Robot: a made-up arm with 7 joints. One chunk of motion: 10 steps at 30 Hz.
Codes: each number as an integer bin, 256 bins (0 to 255) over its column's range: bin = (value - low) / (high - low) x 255, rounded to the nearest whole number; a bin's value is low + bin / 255 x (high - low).
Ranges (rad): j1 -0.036..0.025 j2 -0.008..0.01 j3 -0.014..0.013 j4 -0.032..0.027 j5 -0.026..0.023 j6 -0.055..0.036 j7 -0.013..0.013
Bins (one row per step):
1: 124 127 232 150 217 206 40
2: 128 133 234 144 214 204 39
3: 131 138 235 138 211 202 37
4: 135 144 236 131 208 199 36
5: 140 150 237 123 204 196 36
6: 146 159 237 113 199 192 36
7: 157 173 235 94 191 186 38
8: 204 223 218 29 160 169 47
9: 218 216 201 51 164 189 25
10: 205 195 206 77 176 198 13
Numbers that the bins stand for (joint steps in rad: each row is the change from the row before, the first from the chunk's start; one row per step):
1: -0.00634 0.00096 0.01056 0.00271 0.01570 0.01851 -0.00892
2: -0.00538 0.00139 0.01078 0.00132 0.01512 0.01780 -0.00902
3: -0.00466 0.00174 0.01088 -0.00007 0.01455 0.01709 -0.00923
4: -0.00371 0.00216 0.01099 -0.00169 0.01397 0.01602 -0.00933
5: -0.00251 0.00259 0.01109 -0.00354 0.01320 0.01495 -0.00933
6: -0.00107 0.00322 0.01109 -0.00585 0.01224 0.01352 -0.00933
7: 0.00156 0.00421 0.01088 -0.01025 0.01070 0.01138 -0.00913
8: 0.01280 0.00774 0.00908 -0.02529 0.00475 0.00531 -0.00821
9: 0.01615 0.00725 0.00728 -0.02020 0.00551 0.01245 -0.01045
10: 0.01304 0.00576 0.00781 -0.01418 0.00782 0.01566 -0.01167

